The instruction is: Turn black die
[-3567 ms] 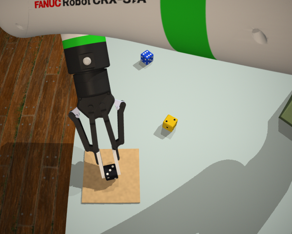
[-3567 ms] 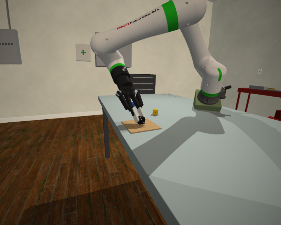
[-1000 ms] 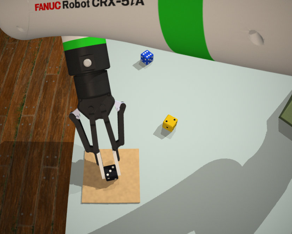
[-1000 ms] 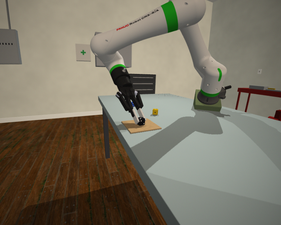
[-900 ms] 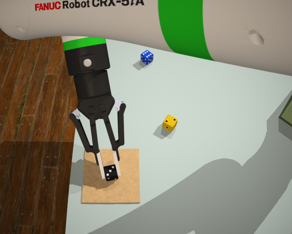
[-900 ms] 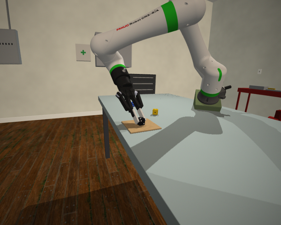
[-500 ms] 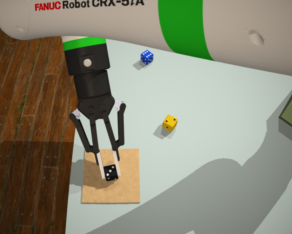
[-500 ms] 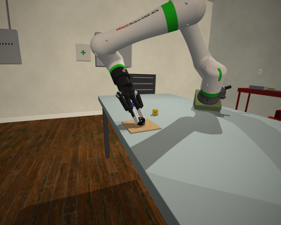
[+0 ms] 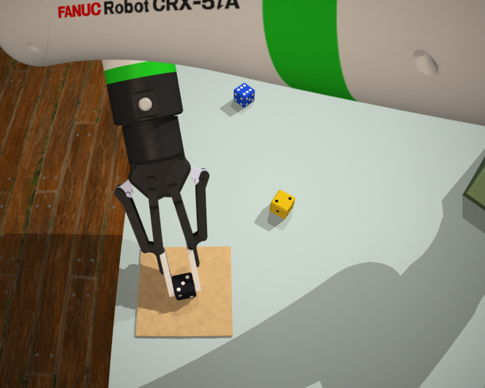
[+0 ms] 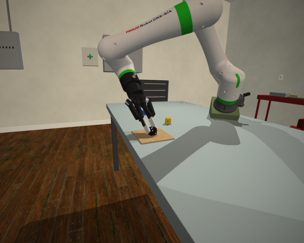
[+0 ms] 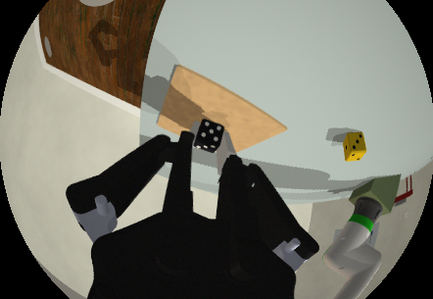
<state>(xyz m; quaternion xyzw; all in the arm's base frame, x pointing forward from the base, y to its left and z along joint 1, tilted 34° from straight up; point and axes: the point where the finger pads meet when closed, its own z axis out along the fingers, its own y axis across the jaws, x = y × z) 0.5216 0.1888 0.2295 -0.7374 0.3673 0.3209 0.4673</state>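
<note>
Now: hand 10 mm past the black die, 20 mm to the right of it and 20 mm above it. From my hand the other things lie so: yellow die 120 mm behind, 160 mm to the right, 20 mm below; then blue die 370 mm to the right, 20 mm below; then tan mat 10 mm behind, 20 mm to the left, 40 mm below.
</note>
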